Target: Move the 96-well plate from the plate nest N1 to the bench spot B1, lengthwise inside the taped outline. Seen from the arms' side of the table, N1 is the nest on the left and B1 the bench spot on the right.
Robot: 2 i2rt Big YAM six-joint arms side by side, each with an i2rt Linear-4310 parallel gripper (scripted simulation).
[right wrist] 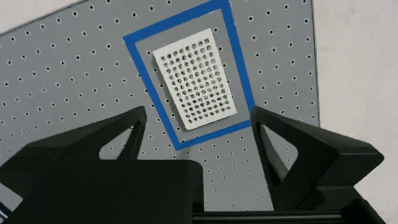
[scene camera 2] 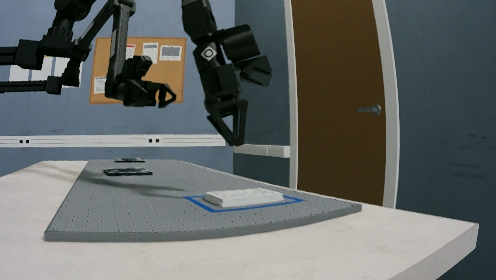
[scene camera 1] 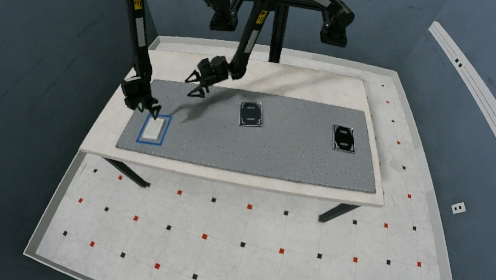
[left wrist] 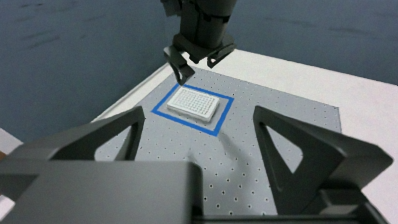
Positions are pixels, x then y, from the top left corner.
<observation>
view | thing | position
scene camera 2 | left gripper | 161, 96
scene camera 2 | right gripper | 236, 145
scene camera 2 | white 96-well plate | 222, 198
</observation>
